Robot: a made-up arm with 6 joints. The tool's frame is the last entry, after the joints. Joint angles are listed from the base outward. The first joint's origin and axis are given. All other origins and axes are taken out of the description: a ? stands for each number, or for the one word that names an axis. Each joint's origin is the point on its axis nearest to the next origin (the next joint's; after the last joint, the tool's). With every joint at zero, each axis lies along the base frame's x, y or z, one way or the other. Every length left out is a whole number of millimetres.
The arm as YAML. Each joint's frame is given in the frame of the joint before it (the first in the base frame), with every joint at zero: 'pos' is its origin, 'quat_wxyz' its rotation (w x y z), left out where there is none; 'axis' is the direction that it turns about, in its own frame. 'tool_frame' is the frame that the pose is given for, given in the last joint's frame.
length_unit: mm
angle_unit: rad
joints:
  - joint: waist
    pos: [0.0, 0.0, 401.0]
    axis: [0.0, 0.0, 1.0]
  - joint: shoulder
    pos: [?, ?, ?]
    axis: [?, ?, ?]
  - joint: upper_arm
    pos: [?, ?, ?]
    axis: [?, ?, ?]
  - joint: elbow
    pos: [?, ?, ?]
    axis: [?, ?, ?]
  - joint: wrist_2
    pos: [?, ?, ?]
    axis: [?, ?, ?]
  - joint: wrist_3
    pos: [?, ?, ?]
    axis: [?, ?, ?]
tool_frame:
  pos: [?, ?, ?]
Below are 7 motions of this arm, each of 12 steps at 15 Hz.
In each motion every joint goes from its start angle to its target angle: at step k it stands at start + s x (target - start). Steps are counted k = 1, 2, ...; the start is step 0. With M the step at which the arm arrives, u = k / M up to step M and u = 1 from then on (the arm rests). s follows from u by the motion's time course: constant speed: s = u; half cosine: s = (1 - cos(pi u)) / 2; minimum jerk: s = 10 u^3 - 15 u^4 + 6 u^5.
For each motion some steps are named. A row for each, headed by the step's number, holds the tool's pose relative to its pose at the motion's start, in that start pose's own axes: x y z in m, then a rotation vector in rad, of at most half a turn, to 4 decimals.
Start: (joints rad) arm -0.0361 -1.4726 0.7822 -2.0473 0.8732 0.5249
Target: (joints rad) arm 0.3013 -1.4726 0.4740 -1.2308 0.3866 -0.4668
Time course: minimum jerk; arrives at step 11
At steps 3, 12:
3: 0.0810 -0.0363 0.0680 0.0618 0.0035 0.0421
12: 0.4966 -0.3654 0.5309 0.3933 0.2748 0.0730

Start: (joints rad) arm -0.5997 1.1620 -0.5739 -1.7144 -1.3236 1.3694
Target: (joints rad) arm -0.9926 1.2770 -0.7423 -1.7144 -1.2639 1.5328
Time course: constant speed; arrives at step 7
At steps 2, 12:
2: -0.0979 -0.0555 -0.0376 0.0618 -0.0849 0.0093
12: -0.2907 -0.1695 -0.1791 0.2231 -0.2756 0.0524

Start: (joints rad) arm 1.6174 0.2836 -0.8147 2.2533 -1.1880 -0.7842
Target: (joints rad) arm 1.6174 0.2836 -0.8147 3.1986 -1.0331 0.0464
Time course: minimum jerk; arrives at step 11
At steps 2, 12:
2: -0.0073 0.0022 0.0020 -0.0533 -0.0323 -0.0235
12: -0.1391 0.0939 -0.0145 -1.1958 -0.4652 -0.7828

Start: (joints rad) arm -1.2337 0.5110 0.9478 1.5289 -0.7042 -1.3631
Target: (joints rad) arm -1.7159 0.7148 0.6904 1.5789 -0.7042 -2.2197
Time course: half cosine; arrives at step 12
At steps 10, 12:
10: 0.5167 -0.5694 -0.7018 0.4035 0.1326 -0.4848
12: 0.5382 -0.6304 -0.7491 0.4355 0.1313 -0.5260

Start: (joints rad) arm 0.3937 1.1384 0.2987 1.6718 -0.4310 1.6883
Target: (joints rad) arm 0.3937 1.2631 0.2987 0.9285 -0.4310 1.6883
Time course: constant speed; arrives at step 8
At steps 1, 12:
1: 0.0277 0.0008 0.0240 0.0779 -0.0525 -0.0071
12: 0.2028 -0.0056 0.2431 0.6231 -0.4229 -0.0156

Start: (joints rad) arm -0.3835 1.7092 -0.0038 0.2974 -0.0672 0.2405
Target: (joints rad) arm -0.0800 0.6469 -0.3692 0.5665 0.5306 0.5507
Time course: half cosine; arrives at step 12
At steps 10, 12:
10: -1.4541 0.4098 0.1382 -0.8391 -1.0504 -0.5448
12: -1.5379 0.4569 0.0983 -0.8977 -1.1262 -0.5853

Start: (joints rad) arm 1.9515 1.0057 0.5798 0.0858 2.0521 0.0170
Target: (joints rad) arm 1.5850 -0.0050 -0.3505 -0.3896 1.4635 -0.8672
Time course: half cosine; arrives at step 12
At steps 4, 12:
4: 0.2727 -0.1923 0.2405 0.0812 0.1180 -0.1211
12: 0.7006 -0.3448 1.2904 0.4097 0.1712 -0.6704

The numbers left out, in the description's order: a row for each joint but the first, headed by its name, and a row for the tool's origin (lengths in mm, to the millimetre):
shoulder: xyz 0.0 0.0 0.0, axis 0.0 1.0 0.0
upper_arm: xyz 0.0 0.0 1410.0, axis 0.0 -1.0 0.0
elbow: xyz 1054.0 0.0 0.0, axis -1.0 0.0 0.0
wrist_2: xyz 0.0 -185.0 0.0, axis 0.0 -1.0 0.0
wrist_3: xyz 0.0 0.0 0.0, axis -1.0 0.0 0.0
tool: xyz 0.0 0.0 0.0

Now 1 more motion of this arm.
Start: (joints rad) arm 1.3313 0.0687 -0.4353 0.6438 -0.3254 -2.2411
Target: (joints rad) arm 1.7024 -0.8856 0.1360 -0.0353 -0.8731 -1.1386
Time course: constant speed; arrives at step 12
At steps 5, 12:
5: -0.7164 0.0659 0.0691 -0.1628 0.1274 0.3872
12: -1.5619 -0.4468 0.5523 -0.4572 0.4018 1.0168

